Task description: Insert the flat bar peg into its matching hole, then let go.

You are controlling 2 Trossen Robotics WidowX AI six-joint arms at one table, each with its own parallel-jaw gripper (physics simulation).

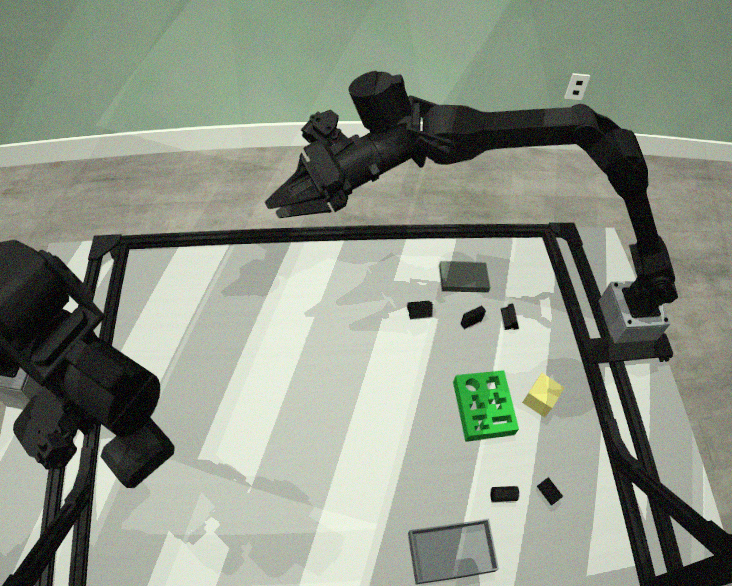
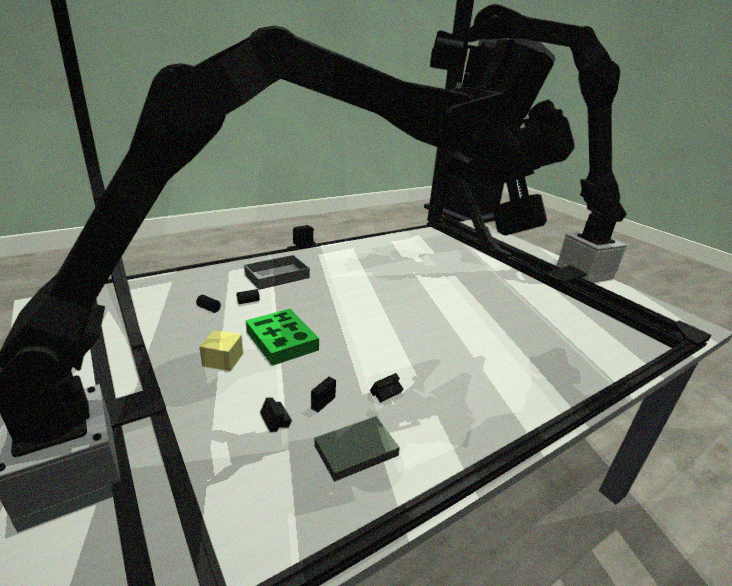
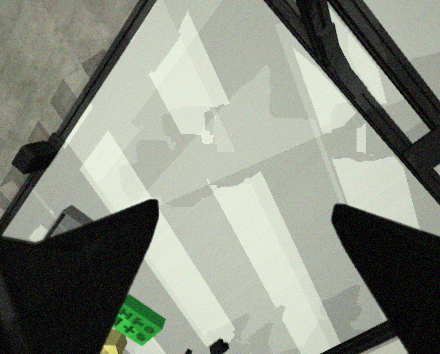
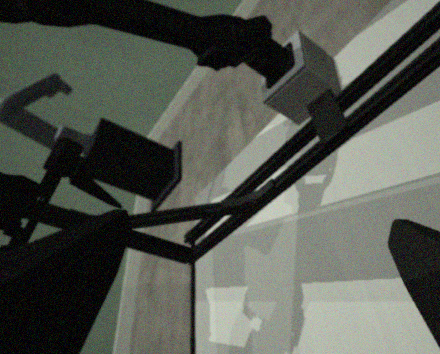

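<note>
The green block (image 1: 461, 401) (image 2: 295, 349) (image 3: 145, 317) with shaped holes lies flat on the right part of the table. Several small black pegs lie around it: three beyond it (image 1: 420, 309) (image 1: 472, 316) (image 1: 509, 316) and two in front of it (image 1: 504, 493) (image 1: 550, 491). They are too small to tell which one is the flat bar. My right gripper (image 1: 273, 208) (image 4: 258, 227) is open and empty, high over the table's far edge, well away from the pegs. My left gripper (image 3: 244, 209) is open and empty, high above the table.
A yellow cube (image 1: 543, 394) (image 2: 221, 349) (image 3: 113, 342) sits right beside the green block. A grey slab (image 1: 464, 276) (image 2: 356, 447) lies beyond the far pegs. A shallow grey tray (image 1: 451, 526) (image 2: 279, 276) stands near the front edge. A black frame (image 1: 335, 234) borders the table.
</note>
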